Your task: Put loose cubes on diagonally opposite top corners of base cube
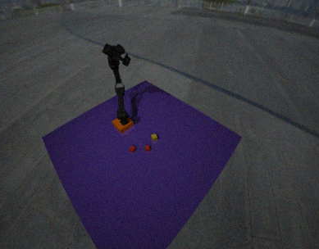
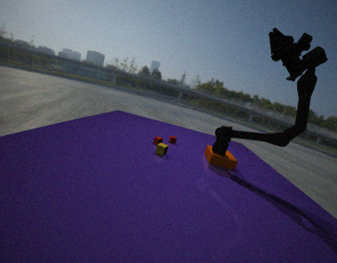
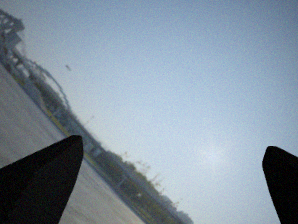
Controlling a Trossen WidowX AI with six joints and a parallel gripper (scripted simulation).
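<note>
Right now my gripper tip is 60 cm above the yellow base cube, 30 cm short of it and 2 cm to the left of it.
</note>
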